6 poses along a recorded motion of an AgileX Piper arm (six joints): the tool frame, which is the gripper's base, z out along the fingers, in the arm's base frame.
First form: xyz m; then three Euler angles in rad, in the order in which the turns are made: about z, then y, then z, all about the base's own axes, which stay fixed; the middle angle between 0 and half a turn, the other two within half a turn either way.
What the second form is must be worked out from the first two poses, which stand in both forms.
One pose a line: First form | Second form
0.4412, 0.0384, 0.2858, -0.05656, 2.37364, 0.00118 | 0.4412, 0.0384, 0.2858, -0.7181, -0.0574, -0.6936, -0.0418, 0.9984, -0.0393
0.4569, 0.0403, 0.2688, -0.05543, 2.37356, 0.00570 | 0.4569, 0.0403, 0.2688, -0.7178, -0.0595, -0.6937, -0.0455, 0.9982, -0.0385
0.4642, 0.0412, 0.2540, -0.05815, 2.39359, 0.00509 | 0.4642, 0.0412, 0.2540, -0.7315, -0.0618, -0.6790, -0.0477, 0.9981, -0.0395
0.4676, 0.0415, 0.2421, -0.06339, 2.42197, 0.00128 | 0.4676, 0.0415, 0.2421, -0.7505, -0.0643, -0.6578, -0.0489, 0.9979, -0.0418
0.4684, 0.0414, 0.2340, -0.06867, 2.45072, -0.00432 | 0.4684, 0.0414, 0.2340, -0.7692, -0.0653, -0.6357, -0.0486, 0.9979, -0.0437
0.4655, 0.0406, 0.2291, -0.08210, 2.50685, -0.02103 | 0.4655, 0.0406, 0.2291, -0.8041, -0.0651, -0.5910, -0.0451, 0.9978, -0.0486
